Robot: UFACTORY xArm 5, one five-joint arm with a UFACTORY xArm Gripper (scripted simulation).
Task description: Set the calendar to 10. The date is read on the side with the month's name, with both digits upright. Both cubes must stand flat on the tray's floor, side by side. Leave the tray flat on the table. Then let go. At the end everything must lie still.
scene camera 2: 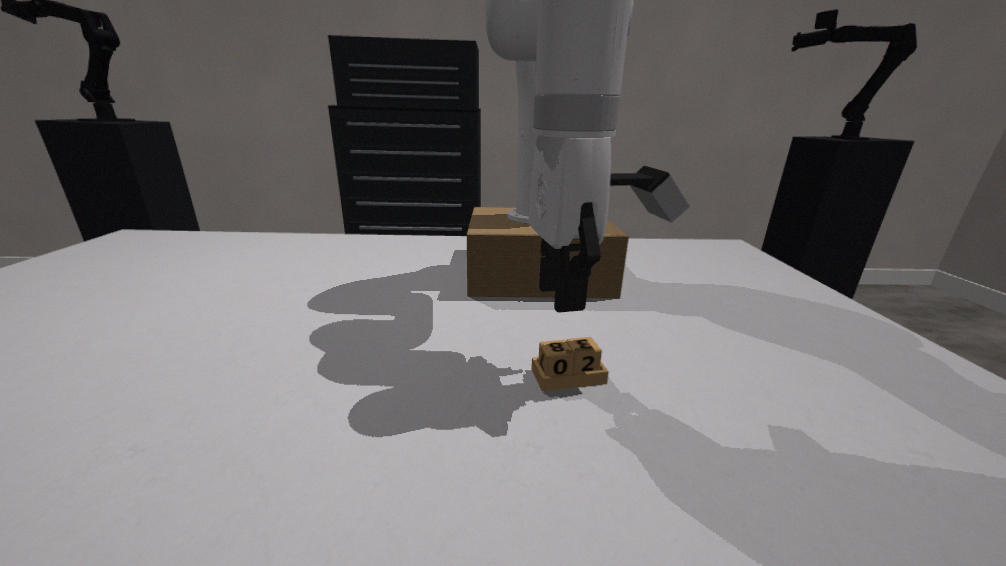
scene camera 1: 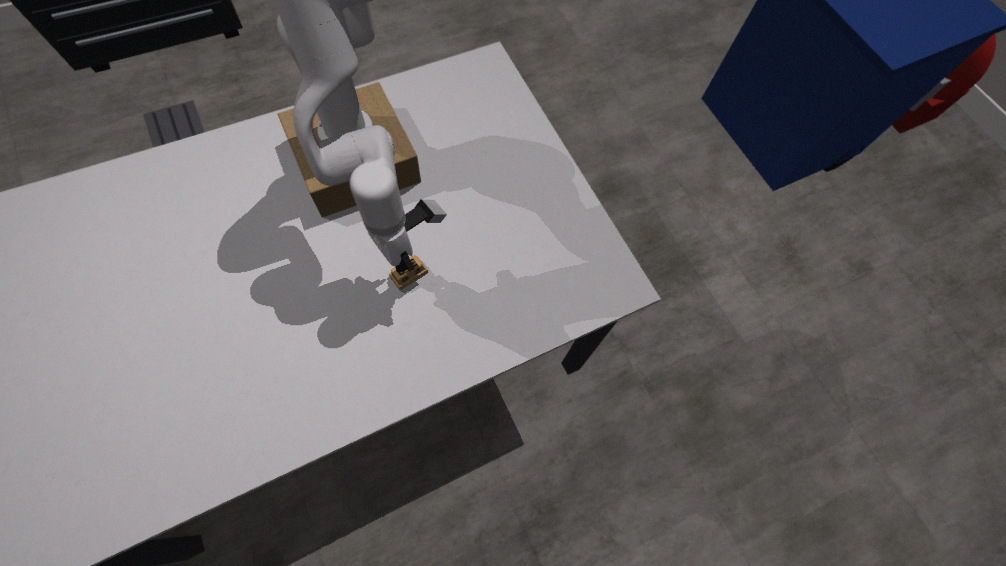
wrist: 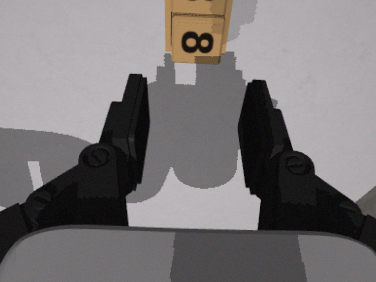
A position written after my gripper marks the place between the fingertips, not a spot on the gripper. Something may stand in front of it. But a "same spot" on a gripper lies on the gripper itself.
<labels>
My gripper shows in scene camera 2, in scene camera 1 and in the wrist view (pixel 195 101). The same spot on my gripper: (scene camera 2: pixel 569 280) is (scene camera 1: pixel 401 267).
</labels>
